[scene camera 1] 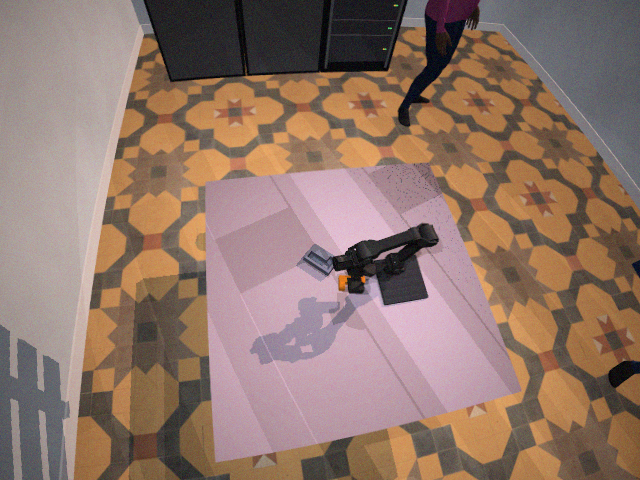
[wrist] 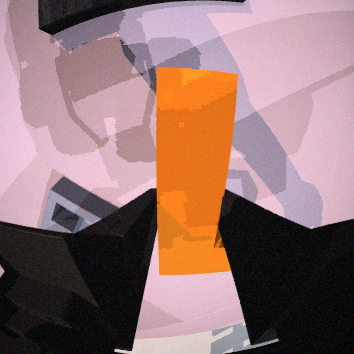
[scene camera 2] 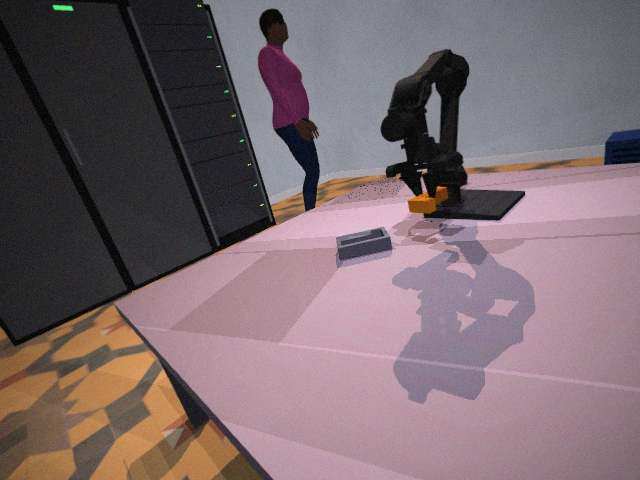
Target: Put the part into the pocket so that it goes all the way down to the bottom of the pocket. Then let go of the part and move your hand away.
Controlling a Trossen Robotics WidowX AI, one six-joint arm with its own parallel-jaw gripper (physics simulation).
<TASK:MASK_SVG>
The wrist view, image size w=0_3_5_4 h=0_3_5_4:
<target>my gripper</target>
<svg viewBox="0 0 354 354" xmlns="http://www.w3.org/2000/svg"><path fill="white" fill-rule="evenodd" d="M225 188L221 199L217 226L236 287L250 345L278 338L278 341L220 354L354 354L354 218L308 228L265 209ZM156 188L149 188L107 216L74 233L35 228L0 220L0 265L4 270L0 276L0 354L129 354L116 352L114 348L132 350L157 231Z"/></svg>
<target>orange part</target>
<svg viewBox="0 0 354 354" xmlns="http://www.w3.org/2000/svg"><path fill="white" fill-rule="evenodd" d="M157 67L156 206L159 275L229 271L230 266L217 225L231 149L237 74L194 68Z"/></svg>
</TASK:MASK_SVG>
